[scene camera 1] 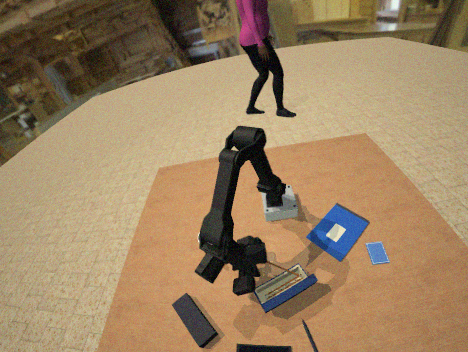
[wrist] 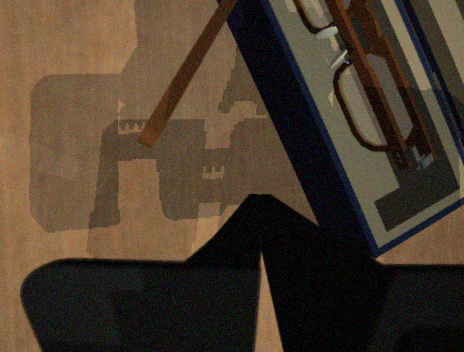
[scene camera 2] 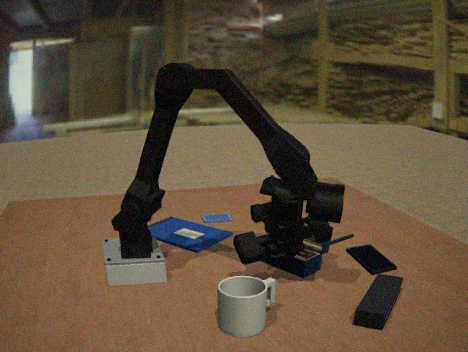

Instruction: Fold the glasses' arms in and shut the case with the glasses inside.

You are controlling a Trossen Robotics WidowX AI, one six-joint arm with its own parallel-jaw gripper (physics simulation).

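Where they show: gripper, fingertip midpoint: [scene camera 1: 259,275] [wrist: 259,205] [scene camera 2: 281,264]; arm's base, origin of the base link: [scene camera 1: 274,200] [scene camera 2: 135,252].
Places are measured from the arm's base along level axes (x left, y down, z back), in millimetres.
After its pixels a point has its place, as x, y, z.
Observation:
The blue case [scene camera 1: 258,298] @(-75, 15, -369) [scene camera 2: 310,266] @(-83, 33, -358) [wrist: 306,150] @(-49, 32, -318) stands open on the table, its lid [scene camera 1: 290,295] @(17, -39, -381) raised along the long side away from the robot's base. Brown-framed glasses [wrist: 380,100] @(-28, 19, -345) lie inside, one arm folded across the lenses. The other arm of the glasses [scene camera 1: 282,268] @(3, 4, -283) [wrist: 186,75] @(-36, -9, -266) sticks out over the case's near long wall, its tip over the table. My gripper [scene camera 1: 252,272] @(-72, 23, -295) [scene camera 2: 287,257] @(-72, 23, -295) [wrist: 259,205] @(-72, 23, -295) is shut and empty, pointing down beside that wall near one end of the case. The protruding arm's tip is apart from the fingertips; part of the case is hidden by my gripper in scene camera 2.
A grey-white mug [scene camera 2: 242,307] @(-280, -11, -154) stands on the base's side. A dark block [scene camera 1: 194,320] @(-267, 20, -436) [scene camera 2: 378,301] @(-304, 20, -405), a black flat slab [scene camera 1: 263,348] @(-66, 47, -503) [scene camera 2: 371,259] @(-80, 47, -524) and a pen [scene camera 1: 310,336] @(64, 46, -476) [scene camera 2: 341,239] @(71, 49, -516) lie beyond the case. A blue book [scene camera 1: 325,239] @(169, 47, -172) [scene camera 2: 215,239] @(162, 47, -207) and blue card [scene camera 1: 377,253] @(335, 50, -252) [scene camera 2: 216,218] @(326, 50, -245) lie to one side.

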